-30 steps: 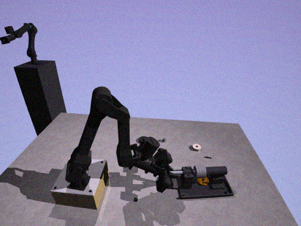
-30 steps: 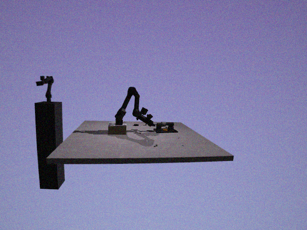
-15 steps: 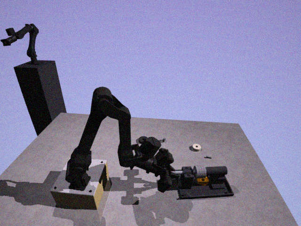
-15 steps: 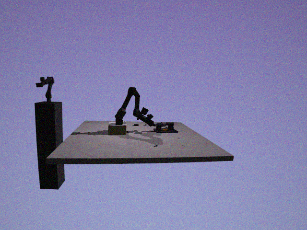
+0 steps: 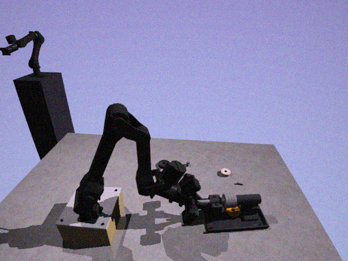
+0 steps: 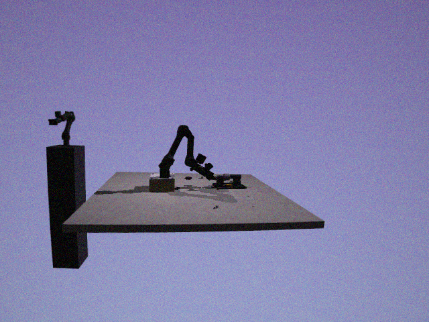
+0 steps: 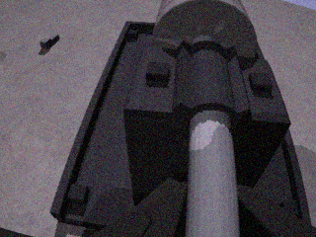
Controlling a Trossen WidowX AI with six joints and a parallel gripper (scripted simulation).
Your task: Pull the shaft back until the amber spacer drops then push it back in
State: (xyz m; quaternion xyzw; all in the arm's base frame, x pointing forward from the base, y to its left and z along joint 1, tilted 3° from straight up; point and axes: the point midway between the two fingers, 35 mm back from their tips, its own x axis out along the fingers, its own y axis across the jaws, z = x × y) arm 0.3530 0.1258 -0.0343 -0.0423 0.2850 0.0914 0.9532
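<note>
The grey shaft lies 60 mm ahead of my gripper tip, 10 mm to the left of it and 20 mm above it. The rest, counted from my gripper tip: amber spacer (110 mm ahead, 30 mm to the left, 50 mm below); then grey spacer (80 mm ahead, 20 mm to the left, 20 mm above); then white ring (100 mm ahead, 260 mm to the left, 50 mm below).
</note>
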